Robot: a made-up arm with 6 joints.
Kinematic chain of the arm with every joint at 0, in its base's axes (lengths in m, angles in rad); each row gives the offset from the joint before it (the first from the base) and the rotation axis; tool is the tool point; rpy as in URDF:
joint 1: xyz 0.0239 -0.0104 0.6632 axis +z
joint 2: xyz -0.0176 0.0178 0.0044 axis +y
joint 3: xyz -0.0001 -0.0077 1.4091 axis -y
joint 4: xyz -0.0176 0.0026 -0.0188 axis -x
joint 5: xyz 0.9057 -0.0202 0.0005 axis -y
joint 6: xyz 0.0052 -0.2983 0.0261 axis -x
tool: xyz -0.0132 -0.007 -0.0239 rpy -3.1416 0 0
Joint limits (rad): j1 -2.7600..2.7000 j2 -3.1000..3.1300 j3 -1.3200..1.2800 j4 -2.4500..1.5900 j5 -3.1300..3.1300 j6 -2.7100..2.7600
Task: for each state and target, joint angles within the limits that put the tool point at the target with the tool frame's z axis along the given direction. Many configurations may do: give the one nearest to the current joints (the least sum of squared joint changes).
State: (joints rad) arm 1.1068 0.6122 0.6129 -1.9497 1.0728 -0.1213
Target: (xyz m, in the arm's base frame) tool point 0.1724 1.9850 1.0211 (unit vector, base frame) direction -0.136 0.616 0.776
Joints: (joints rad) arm 1.4076 0.9972 0.8448 -2.1266 0.6165 -0.6478
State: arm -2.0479 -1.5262 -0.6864 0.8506 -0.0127 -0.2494
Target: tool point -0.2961 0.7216 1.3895 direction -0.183 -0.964 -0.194
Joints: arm -1.4833 -1.4848 -0.9289 0.6020 0.7870 -0.1564
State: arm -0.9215 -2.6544 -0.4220 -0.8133 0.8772 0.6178
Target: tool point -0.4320 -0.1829 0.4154 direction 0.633 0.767 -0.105
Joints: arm 0.0319 -2.3698 -1.0875 -1.0389 0.0880 0.1913
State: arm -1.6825 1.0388 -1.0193 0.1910 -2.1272 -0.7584
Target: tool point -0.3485 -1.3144 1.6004 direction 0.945 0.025 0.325
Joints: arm -1.6525 0.3819 -0.1650 0.4314 -2.7362 -0.8635
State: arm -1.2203 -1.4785 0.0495 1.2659 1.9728 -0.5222
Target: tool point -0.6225 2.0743 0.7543 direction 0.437 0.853 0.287
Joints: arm -1.3502 -1.8421 0.5056 0.9737 2.3335 -0.0767
